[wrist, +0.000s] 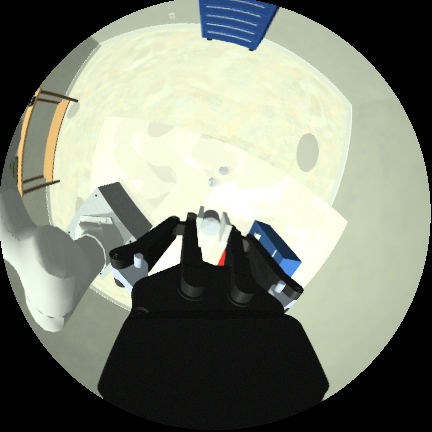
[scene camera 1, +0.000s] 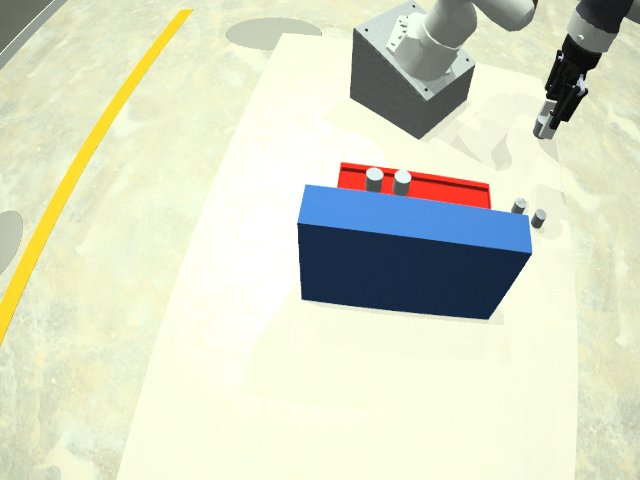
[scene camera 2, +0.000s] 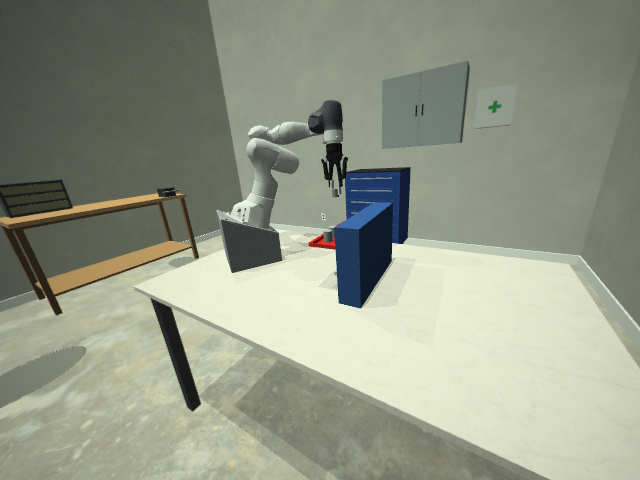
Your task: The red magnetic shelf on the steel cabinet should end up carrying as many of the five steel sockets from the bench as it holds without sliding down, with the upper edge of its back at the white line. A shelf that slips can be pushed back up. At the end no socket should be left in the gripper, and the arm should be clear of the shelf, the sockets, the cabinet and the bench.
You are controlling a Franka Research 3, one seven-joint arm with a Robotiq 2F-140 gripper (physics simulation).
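The gripper (scene camera 1: 544,127) (scene camera 2: 335,189) (wrist: 214,223) is shut on a steel socket (scene camera 1: 538,128) (scene camera 2: 334,193) (wrist: 210,223), high above the bench (scene camera 1: 361,387) (scene camera 2: 491,335) and off to the shelf's right in scene camera 1. The red shelf (scene camera 1: 444,191) (scene camera 2: 316,243) (wrist: 222,259) is on the near-arm face of the blue steel cabinet (scene camera 1: 413,217) (scene camera 2: 348,263) (wrist: 287,263). Two upright sockets (scene camera 1: 374,180) (scene camera 1: 402,182) stand on the shelf's left half. Two more sockets (scene camera 1: 519,205) (scene camera 1: 538,218) (wrist: 212,182) (wrist: 224,170) stand on the bench. The shelf back's height against the white line cannot be judged.
The grey robot base (scene camera 1: 385,85) (scene camera 2: 253,250) stands on the bench behind the shelf in scene camera 1. The blue cabinet stands upright between scene camera 1 and the shelf. A blue drawer unit (scene camera 2: 372,192) (wrist: 232,22) and a wooden workbench (scene camera 2: 113,204) stand away from the bench.
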